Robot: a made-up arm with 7 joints.
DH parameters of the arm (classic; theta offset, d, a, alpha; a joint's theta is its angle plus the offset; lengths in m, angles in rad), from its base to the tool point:
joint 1: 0 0.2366 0 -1.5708
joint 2: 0 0 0 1.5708
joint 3: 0 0.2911 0.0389 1.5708
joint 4: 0 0 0.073 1.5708
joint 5: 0 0.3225 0 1.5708
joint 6: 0 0 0.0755 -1.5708
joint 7: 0 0.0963 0 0
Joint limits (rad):
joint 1: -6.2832..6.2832
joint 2: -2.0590..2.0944
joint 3: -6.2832..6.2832
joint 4: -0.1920..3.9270
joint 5: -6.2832..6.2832
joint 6: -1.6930..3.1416
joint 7: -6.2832..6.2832
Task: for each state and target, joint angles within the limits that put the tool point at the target. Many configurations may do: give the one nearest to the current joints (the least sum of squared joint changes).
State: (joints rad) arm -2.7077 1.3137 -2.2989 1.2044 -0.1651 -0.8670 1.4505
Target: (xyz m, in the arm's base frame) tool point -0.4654 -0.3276 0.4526
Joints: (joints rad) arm -2.1072 1.6566 -2.4462 1.6130 -0.0999 -0.9424 1.4505
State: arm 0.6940 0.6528 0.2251 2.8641 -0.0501 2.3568 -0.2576
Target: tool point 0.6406 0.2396 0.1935
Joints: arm 0.3424 1.3599 0.1191 2.8248 -0.1179 1.5931 -0.2576
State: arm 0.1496 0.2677 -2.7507 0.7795 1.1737 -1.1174 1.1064
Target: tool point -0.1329 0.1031 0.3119
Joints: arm -0.0852 0.3952 -2.9839 0.0737 1.4802 -1.2356 1.1064
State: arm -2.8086 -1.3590 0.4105 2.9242 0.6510 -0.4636 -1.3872
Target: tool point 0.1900 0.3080 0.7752
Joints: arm -2.4063 -0.5908 0.5216 2.9262 0.8661 -0.8875 -1.3872
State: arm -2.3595 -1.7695 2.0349 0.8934 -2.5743 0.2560 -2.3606
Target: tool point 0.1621 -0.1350 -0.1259
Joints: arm -2.3241 -1.7383 2.5268 0.9770 -2.5140 0.1886 -2.3606
